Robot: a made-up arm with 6 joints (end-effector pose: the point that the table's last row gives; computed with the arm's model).
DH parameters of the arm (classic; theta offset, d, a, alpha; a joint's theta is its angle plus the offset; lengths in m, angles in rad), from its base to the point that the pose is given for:
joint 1: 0 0.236 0 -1.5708
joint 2: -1.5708 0 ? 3.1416
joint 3: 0 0 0 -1.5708
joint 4: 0 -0.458 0 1.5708
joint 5: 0 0.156 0 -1.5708
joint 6: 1.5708 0 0 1.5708
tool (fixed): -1.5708 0 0 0
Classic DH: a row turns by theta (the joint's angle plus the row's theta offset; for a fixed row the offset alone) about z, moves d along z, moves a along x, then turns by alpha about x.
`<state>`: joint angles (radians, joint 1 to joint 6).
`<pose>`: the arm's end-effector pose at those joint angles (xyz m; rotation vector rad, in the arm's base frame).
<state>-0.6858 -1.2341 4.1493 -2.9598 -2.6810 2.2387</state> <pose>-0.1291 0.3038 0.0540 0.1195 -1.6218 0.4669</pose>
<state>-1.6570 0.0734 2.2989 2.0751 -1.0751 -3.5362</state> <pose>0.1047 0.3363 1.1025 -0.8474 -2.2952 1.1275</pose>
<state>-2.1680 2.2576 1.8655 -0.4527 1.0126 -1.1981</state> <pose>-0.5950 -0.6255 -0.3749 0.0556 -1.9133 -1.4711</pose>
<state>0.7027 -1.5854 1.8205 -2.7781 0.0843 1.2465</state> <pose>-0.8913 -0.5638 0.1613 -0.5184 1.8247 -1.6445</pose>
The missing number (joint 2, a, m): 0.588
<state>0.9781 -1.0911 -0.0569 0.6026 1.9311 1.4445</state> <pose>-0.0964 -0.3733 0.9462 0.4284 -2.3721 -1.5037</pose>
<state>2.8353 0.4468 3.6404 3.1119 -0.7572 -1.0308</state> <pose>0.1466 -0.2099 0.7378 1.1177 0.5890 -0.6725</pose>
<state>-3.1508 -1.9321 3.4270 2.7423 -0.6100 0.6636</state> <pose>0.2243 -0.1458 -0.3008 0.2378 2.7011 0.5043</pose>
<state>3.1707 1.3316 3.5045 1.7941 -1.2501 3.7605</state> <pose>-0.1854 -0.0400 0.6666 -2.5075 -1.7803 -0.2014</pose>
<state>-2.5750 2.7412 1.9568 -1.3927 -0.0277 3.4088</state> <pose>-0.3902 -0.2155 -0.7377 -0.0758 1.9745 -0.9470</pose>
